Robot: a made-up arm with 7 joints.
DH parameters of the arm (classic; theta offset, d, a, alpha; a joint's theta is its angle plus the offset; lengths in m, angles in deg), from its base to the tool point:
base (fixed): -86.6 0 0.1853 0
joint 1: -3.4 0.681 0.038 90
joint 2: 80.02 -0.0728 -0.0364 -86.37
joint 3: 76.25 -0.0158 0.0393 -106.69
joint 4: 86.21 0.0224 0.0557 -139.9
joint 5: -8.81 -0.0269 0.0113 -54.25
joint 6: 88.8 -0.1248 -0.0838 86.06
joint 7: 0 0.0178 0.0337 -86.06
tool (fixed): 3.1 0.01 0 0
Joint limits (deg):
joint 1: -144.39..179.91
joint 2: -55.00..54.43
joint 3: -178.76..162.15
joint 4: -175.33..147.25
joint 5: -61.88..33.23
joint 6: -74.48..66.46
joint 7: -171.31..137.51
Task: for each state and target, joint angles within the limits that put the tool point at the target. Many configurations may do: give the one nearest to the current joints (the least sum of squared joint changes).
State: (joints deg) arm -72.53 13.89 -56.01 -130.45 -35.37 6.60 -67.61
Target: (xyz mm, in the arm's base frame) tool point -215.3 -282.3 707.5
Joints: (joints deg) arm -116.96 25.57 -77.42 -139.06 -50.99 -3.93 -67.35
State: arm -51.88 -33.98 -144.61 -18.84 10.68 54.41 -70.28
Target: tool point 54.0 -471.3 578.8
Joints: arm -28.99 -35.36 -116.80 -3.38 12.53 56.43 -87.00
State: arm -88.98 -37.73 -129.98 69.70 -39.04 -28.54 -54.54
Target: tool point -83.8 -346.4 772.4
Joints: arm -84.48 -32.22 -122.18 69.69 -28.86 -23.90 -60.05
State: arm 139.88 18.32 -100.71 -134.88 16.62 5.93 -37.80
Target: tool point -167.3 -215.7 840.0
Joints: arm 171.55 30.16 -96.58 -136.73 32.53 13.50 -50.49
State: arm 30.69 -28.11 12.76 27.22 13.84 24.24 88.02
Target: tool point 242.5 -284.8 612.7
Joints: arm 49.75 10.79 12.14 8.41 33.23 35.15 88.66
